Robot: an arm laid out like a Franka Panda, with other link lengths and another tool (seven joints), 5 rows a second.
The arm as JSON. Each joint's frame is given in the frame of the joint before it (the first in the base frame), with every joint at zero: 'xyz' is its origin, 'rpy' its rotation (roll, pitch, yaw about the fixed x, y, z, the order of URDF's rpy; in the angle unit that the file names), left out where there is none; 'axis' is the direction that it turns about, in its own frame. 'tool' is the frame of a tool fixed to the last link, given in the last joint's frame.
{
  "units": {
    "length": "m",
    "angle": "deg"
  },
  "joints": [
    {
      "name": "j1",
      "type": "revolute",
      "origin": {
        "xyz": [
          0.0,
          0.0,
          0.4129
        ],
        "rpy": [
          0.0,
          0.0,
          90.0
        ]
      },
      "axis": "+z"
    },
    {
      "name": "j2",
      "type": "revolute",
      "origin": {
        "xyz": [
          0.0,
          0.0,
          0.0
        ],
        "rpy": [
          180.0,
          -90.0,
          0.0
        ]
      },
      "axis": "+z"
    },
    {
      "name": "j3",
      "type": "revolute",
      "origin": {
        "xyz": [
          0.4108,
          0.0,
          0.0
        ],
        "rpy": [
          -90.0,
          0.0,
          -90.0
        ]
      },
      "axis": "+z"
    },
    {
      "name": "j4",
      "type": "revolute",
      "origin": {
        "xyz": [
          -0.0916,
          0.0,
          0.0
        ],
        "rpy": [
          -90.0,
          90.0,
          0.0
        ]
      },
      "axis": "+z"
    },
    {
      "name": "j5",
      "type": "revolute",
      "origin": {
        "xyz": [
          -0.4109,
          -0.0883,
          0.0
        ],
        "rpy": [
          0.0,
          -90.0,
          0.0
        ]
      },
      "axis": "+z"
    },
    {
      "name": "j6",
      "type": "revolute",
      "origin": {
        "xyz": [
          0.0,
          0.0,
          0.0
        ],
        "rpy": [
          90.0,
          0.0,
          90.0
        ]
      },
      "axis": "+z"
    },
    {
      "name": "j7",
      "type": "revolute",
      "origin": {
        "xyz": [
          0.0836,
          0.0,
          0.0
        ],
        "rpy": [
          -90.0,
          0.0,
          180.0
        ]
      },
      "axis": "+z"
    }
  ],
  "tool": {
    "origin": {
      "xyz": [
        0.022,
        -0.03,
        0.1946
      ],
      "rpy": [
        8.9,
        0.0,
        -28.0
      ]
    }
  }
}
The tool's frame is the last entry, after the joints.
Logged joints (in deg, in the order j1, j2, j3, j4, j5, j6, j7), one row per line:
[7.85, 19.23, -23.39, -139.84, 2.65, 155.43, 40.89]
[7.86, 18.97, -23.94, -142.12, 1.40, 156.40, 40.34]
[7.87, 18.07, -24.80, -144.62, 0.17, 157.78, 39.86]
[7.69, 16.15, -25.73, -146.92, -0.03, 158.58, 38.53]
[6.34, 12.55, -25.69, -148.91, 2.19, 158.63, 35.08]
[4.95, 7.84, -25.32, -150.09, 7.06, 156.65, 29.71]
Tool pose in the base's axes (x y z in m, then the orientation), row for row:
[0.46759, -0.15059, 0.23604, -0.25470, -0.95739, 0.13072, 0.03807]
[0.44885, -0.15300, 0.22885, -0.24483, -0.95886, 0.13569, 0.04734]
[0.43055, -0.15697, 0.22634, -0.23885, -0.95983, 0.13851, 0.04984]
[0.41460, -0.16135, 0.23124, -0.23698, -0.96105, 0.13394, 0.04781]
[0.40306, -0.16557, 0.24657, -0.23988, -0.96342, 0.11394, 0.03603]
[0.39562, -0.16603, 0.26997, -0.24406, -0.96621, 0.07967, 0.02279]
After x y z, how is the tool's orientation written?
As a quaternion, x y z w.
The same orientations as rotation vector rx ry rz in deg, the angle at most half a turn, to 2 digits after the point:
[-44.77, -168.27, 22.98]
[-42.79, -167.58, 23.71]
[-41.68, -167.49, 24.17]
[-41.40, -167.91, 23.40]
[-42.22, -169.55, 20.05]
[-43.30, -171.44, 14.14]

